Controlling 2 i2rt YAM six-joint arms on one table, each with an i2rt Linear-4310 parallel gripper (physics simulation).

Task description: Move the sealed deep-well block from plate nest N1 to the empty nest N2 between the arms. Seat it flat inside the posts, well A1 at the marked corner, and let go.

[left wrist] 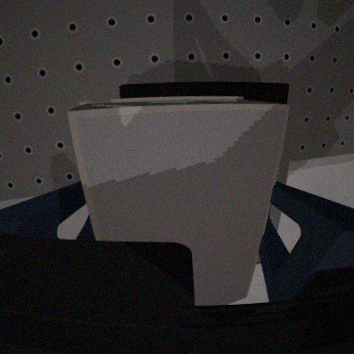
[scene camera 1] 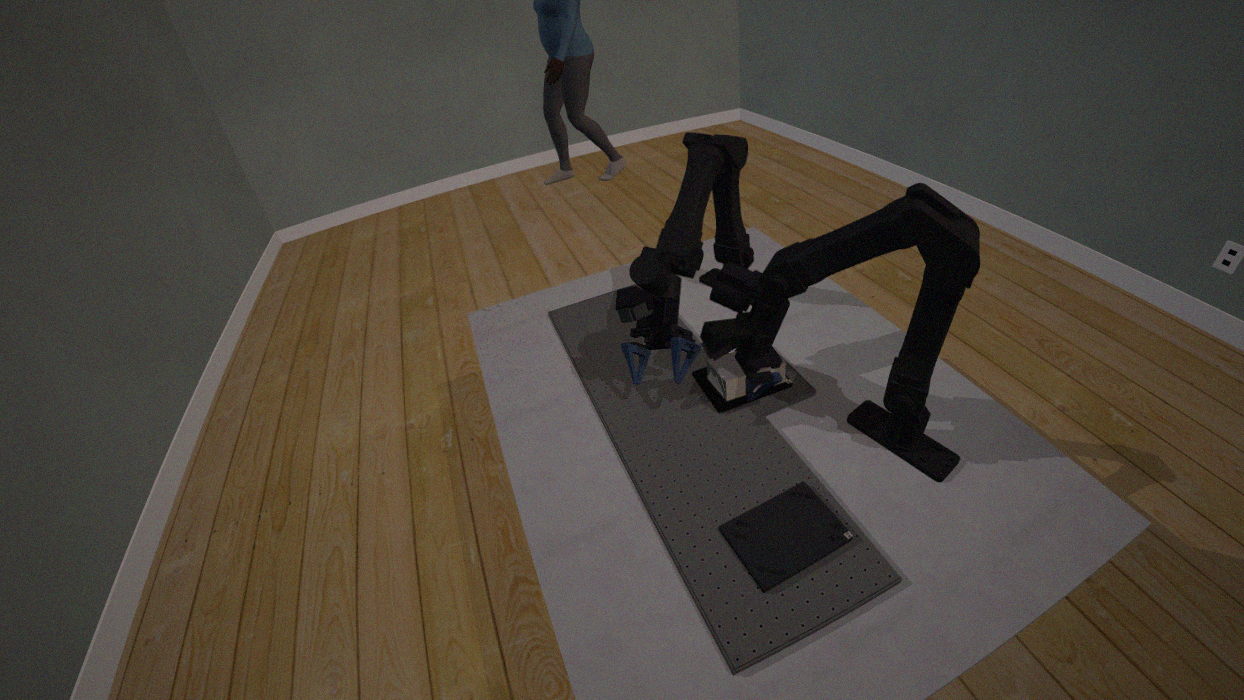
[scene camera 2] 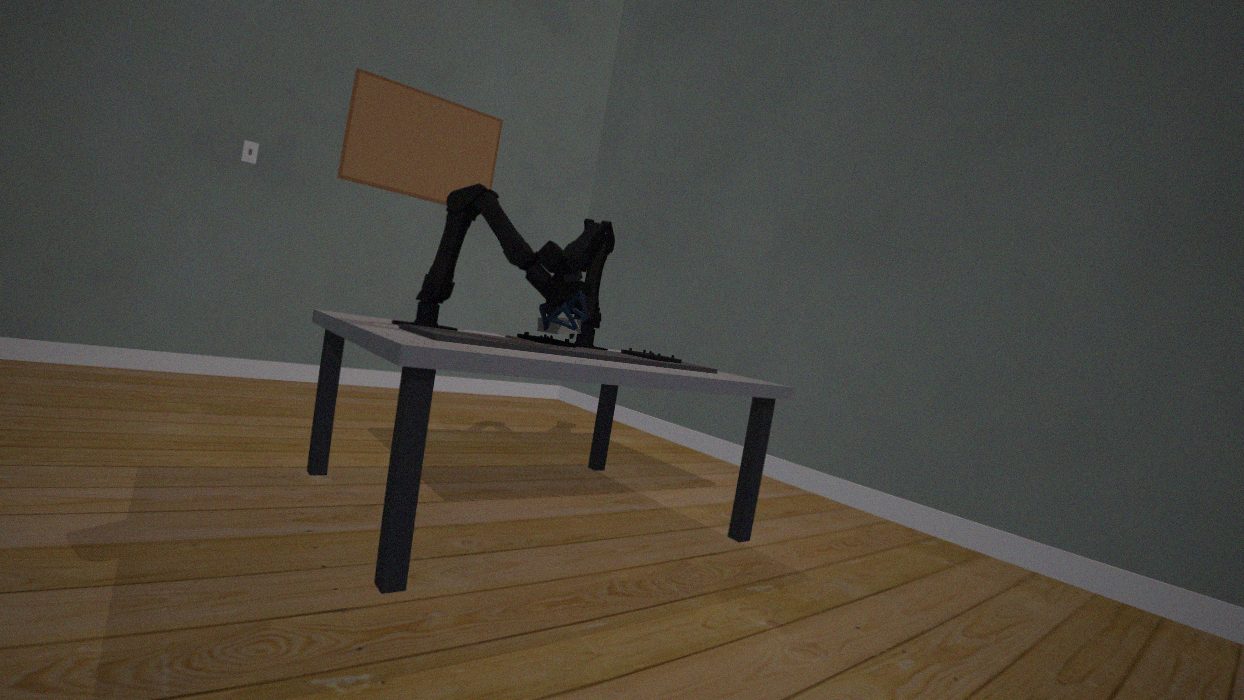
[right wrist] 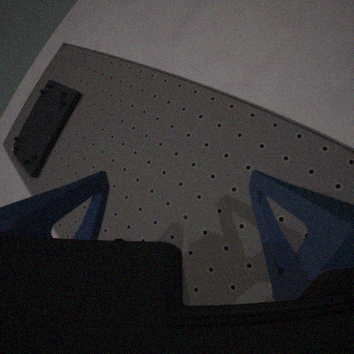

Scene:
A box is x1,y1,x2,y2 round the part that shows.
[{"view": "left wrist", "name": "left gripper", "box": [0,180,353,353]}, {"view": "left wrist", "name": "pale block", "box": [67,96,288,304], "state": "held by the left gripper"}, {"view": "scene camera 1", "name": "left gripper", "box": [725,316,782,400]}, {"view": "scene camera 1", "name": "right gripper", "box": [621,301,700,384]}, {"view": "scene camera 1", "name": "pale block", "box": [706,351,787,400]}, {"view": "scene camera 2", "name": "right gripper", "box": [538,278,589,330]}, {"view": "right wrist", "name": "right gripper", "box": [0,170,353,353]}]

